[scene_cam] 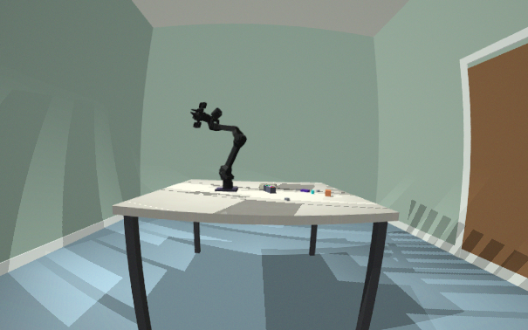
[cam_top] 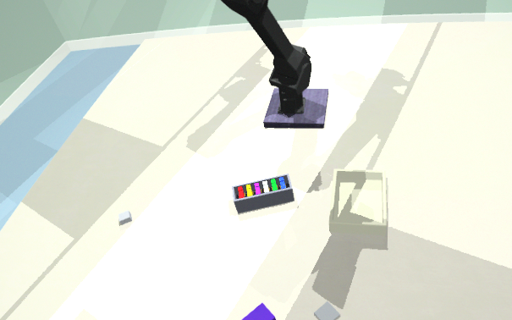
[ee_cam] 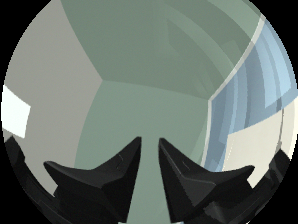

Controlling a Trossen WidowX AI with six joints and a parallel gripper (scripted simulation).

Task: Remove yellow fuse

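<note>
Right now my gripper tip is 560 mm short of the yellow fuse and 510 mm above it. Round my gripper tip: tray: 560 mm ahead, 540 mm below, 210 mm to the left.
</note>
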